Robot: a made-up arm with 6 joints. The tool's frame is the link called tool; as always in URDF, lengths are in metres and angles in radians.
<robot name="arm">
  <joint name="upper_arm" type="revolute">
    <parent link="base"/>
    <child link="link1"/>
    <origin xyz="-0.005 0.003 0.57" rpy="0 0 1.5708"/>
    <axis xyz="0 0 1"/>
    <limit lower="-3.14" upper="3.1"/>
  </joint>
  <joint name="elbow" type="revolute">
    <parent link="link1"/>
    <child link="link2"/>
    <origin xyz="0.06 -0.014 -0.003" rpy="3.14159 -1.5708 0"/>
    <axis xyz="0 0 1"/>
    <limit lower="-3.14" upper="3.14"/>
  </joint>
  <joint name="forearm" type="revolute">
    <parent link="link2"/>
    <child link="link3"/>
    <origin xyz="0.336 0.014 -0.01"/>
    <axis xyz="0 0 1"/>
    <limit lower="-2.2" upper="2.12"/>
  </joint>
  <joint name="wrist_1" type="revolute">
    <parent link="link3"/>
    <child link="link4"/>
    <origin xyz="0.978 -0.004 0.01" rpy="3.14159 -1.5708 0"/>
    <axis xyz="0 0 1"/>
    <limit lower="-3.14" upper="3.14"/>
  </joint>
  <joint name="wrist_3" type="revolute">
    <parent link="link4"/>
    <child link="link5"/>
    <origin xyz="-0.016 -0.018 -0.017" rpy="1.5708 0 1.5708"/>
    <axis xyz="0 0 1"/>
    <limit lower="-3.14" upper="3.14"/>
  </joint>
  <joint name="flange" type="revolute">
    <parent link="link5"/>
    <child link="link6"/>
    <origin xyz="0.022 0.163 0.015" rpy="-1.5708 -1.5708 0"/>
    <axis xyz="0 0 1"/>
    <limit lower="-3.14" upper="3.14"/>
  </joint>
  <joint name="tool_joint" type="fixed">
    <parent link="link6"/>
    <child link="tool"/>
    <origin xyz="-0.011 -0.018 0.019" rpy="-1.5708 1.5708 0"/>
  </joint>
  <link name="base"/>
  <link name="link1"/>
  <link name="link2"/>
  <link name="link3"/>
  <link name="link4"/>
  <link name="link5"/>
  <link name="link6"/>
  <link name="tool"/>
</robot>
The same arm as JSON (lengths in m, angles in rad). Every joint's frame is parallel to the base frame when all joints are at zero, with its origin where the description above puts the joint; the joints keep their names.
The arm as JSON. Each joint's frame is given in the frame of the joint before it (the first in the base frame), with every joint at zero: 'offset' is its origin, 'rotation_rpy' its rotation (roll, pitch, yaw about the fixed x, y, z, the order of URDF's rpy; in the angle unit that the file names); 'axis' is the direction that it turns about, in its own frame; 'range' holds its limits. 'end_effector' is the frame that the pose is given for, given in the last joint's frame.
{"length_unit": "m", "angle_unit": "rad", "chain": [
  {"id": "upper_arm", "offset": [-0.005, 0.003, 0.57], "rotation_rpy": [0.0, 0.0, 0.0], "axis": [0.0, 0.0, 1.0], "range": [-3.14, 3.1]},
  {"id": "elbow", "offset": [0.014, 0.06, -0.003], "rotation_rpy": [0.0, 0.0, 0.0], "axis": [0.0, 1.0, 0.0], "range": [-3.14, 3.14]},
  {"id": "forearm", "offset": [0.014, -0.01, 0.336], "rotation_rpy": [0.0, 0.0, 0.0], "axis": [0.0, 1.0, 0.0], "range": [-2.2, 2.12]},
  {"id": "wrist_1", "offset": [-0.004, 0.01, 0.978], "rotation_rpy": [0.0, 0.0, 0.0], "axis": [0.0, 0.0, 1.0], "range": [-3.14, 3.14]},
  {"id": "wrist_3", "offset": [0.018, -0.016, -0.017], "rotation_rpy": [0.0, 0.0, 0.0], "axis": [0.0, 1.0, 0.0], "range": [-3.14, 3.14]},
  {"id": "flange", "offset": [-0.022, 0.015, 0.163], "rotation_rpy": [0.0, 0.0, 0.0], "axis": [0.0, 0.0, 1.0], "range": [-3.14, 3.14]}
], "end_effector": {"offset": [0.018, -0.011, 0.019], "rotation_rpy": [3.1416, 1.5708, 0.0]}}

